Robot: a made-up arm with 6 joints.
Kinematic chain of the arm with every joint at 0, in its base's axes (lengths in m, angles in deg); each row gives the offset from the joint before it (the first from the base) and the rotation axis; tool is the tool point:
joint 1: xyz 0 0 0.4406 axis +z
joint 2: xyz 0 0 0 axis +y
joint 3: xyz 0 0 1.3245 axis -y
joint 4: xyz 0 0 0 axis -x
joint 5: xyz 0.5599 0 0 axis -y
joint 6: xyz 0 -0.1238 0 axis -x
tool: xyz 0 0 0
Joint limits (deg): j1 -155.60..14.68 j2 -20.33..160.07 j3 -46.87..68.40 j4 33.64..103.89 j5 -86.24..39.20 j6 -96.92..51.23
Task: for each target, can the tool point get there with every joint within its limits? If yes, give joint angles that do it. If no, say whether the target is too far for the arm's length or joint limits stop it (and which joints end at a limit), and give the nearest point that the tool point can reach.
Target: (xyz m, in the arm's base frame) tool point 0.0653 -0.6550 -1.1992
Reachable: yes | joints -76.68 144.90 34.89 45.13 -45.05 -43.83
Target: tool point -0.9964 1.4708 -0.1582
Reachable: no: joint limits stop it (at a limit: joint 1, joint 3, joint 4) | nearest point -0.4730 -0.1014 -0.5033 | short by 1.693 m
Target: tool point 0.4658 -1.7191 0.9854
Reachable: yes | joints -73.69 65.83 54.12 73.25 22.12 39.00
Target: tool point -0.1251 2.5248 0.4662
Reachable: no: too far | nearest point 1.0585 0.3080 0.4950 | short by 2.513 m
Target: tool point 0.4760 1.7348 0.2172
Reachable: no: joint limits stop it (at a limit: joint 1, joint 3, joint 4) | nearest point 1.0284 0.3001 0.1748 | short by 1.538 m
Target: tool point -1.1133 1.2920 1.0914
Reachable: no: joint limits stop it (at a limit: joint 1, joint 3, joint 4) | nearest point -0.6133 -0.1650 1.2900 | short by 1.553 m
